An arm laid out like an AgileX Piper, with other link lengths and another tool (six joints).
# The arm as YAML. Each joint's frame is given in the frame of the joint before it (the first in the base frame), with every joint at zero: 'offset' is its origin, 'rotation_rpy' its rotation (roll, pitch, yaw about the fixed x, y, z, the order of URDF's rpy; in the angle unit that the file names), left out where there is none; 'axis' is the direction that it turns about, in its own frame. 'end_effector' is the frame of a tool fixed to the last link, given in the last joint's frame.
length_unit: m
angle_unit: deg
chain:
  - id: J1
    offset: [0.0, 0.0, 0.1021]
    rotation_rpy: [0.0, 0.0, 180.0]
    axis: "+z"
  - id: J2
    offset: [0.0, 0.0, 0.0]
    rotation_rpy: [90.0, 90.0, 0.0]
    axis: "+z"
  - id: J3
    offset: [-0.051, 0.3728, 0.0]
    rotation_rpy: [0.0, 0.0, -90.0]
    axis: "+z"
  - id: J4
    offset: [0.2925, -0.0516, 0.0]
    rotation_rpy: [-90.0, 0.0, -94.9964]
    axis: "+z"
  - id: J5
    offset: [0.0, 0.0, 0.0]
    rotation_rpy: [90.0, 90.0, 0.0]
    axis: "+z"
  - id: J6
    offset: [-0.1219, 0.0, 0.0]
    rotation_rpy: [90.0, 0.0, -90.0]
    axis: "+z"
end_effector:
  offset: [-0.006, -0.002, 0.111]
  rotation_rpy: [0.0, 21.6, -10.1]
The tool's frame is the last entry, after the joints.
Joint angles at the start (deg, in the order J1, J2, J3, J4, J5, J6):
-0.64 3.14 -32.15 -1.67 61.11 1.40
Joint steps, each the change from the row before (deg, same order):
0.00 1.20 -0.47 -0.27 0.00 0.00
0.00 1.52 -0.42 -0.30 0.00 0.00
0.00 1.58 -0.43 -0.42 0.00 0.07
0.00 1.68 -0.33 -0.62 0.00 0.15
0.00 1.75 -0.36 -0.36 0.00 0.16
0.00 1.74 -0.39 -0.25 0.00 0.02
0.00 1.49 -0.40 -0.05 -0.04 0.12
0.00 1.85 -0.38 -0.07 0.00 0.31
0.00 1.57 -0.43 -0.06 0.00 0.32
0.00 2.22 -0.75 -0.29 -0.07 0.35
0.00 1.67 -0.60 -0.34 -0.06 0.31
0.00 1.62 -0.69 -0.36 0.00 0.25
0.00 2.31 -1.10 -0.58 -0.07 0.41
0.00 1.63 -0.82 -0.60 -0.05 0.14
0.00 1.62 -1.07 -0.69 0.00 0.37
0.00 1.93 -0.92 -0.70 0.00 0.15
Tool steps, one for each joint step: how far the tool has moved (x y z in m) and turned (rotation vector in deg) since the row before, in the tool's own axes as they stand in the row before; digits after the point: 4 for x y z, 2 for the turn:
-0.0032 -0.0014 0.0002 0.16 0.76 -0.10
-0.0034 -0.0014 0.0015 0.14 1.12 -0.14
-0.0035 -0.0019 0.0017 0.22 1.19 -0.10
-0.0032 -0.0024 0.0027 0.36 1.41 -0.08
-0.0036 -0.0015 0.0028 0.10 1.41 -0.06
-0.0038 -0.0011 0.0026 0.05 1.36 -0.17
-0.0038 -0.0005 0.0017 -0.14 1.04 -0.02
-0.0041 -0.0005 0.0031 -0.25 1.45 0.10
-0.0039 -0.0006 0.0020 -0.21 1.13 0.15
-0.0064 -0.0017 0.0019 -0.02 1.41 0.11
-0.0050 -0.0017 0.0013 0.10 1.03 0.11
-0.0051 -0.0018 0.0007 0.15 0.95 0.07
-0.0081 -0.0030 0.0004 0.29 1.18 0.15
-0.0060 -0.0028 0.0001 0.45 0.80 -0.06
-0.0068 -0.0035 -0.0014 0.48 0.60 0.17
-0.0069 -0.0031 0.0009 0.53 1.05 -0.12

